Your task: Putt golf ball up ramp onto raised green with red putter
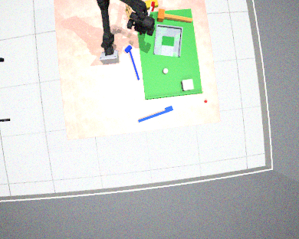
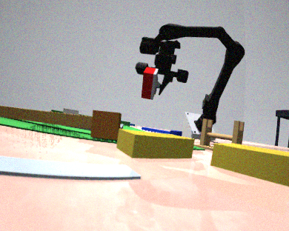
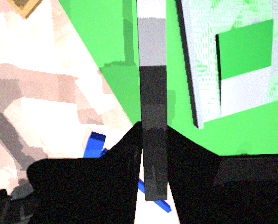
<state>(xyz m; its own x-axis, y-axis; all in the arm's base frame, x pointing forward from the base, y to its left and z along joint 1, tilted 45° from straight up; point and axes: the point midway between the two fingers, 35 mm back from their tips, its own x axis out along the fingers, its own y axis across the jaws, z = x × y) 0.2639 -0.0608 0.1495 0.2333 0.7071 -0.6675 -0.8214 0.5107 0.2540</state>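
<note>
Right now the red putter is 6 cm ahead of my gripper tip, 10 cm to the left of it and 1 cm above it. Round my gripper tip: white cube 28 cm ahead, 44 cm to the right, 12 cm below; green mat 19 cm ahead, 14 cm to the right, 14 cm below; white golf ball 13 cm ahead, 29 cm to the right, 12 cm below.
</note>
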